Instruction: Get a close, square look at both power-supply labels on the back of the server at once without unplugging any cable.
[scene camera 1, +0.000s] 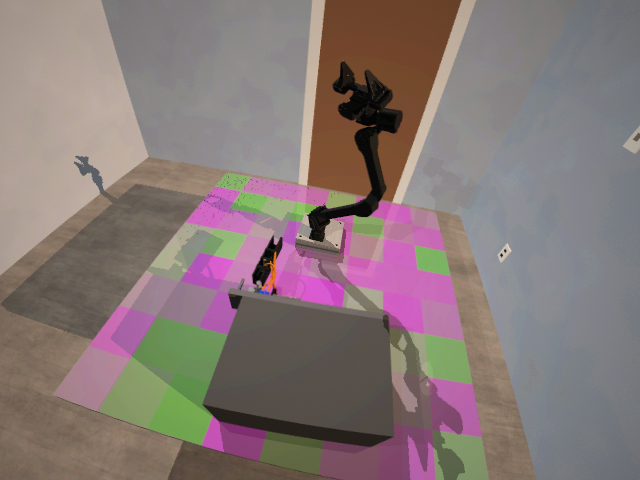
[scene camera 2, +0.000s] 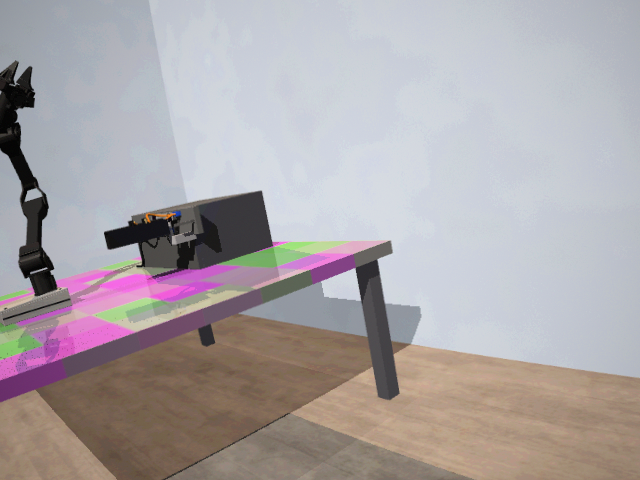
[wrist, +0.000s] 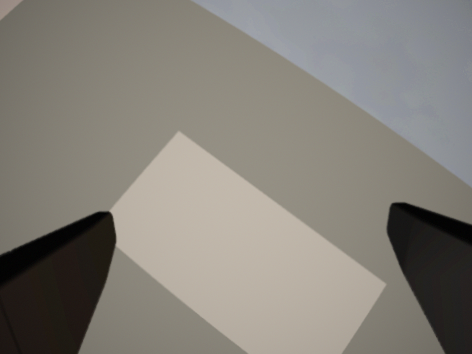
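Where they show: gripper, between the fingertips: (scene camera 1: 353, 65) (scene camera 2: 24, 63) (wrist: 252, 222); arm's base, origin of its link: (scene camera 1: 317, 235) (scene camera 2: 45, 292).
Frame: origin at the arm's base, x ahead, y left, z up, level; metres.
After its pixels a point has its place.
Observation:
The server (scene camera 1: 310, 372) @[x 0.653, y 0.098, z 0.159 m] (scene camera 2: 235, 227) @[x 0.640, y -0.135, z 0.054 m] is a dark grey box on the table, its cabled back facing the arm's base. Orange cables (scene camera 1: 272, 271) @[x 0.353, y -0.096, z 0.132 m] and a black folding cable arm (scene camera 1: 264, 266) @[x 0.348, y -0.126, z 0.143 m] (scene camera 2: 134, 235) @[x 0.274, y -0.150, z 0.113 m] stick out from one end of that back. The power-supply labels cannot be made out in either scene view, and the server does not show in the wrist view. My gripper (scene camera 1: 355, 67) @[x 0.095, y 0.042, z 0.716 m] (scene camera 2: 23, 65) @[x 0.095, y 0.042, z 0.716 m] (wrist: 252, 222) @[x 0.095, y 0.042, z 0.716 m] is open and empty. It is high above the table, well away from the server, with its fingers pointing upward.
The arm's pale base plate (scene camera 1: 333, 236) @[x -0.025, y 0.074, z -0.006 m] (scene camera 2: 36, 307) @[x -0.053, y -0.092, z -0.023 m] sits on the pink and green checkered table (scene camera 1: 180, 341) @[x 0.595, y -0.350, z -0.048 m] (scene camera 2: 289, 258) @[x 0.633, y -0.425, z -0.048 m]. A brown door (scene camera 1: 382, 31) stands behind the arm. The wrist view shows a pale rectangle (wrist: 240, 225) on a grey-beige surface (wrist: 150, 75).

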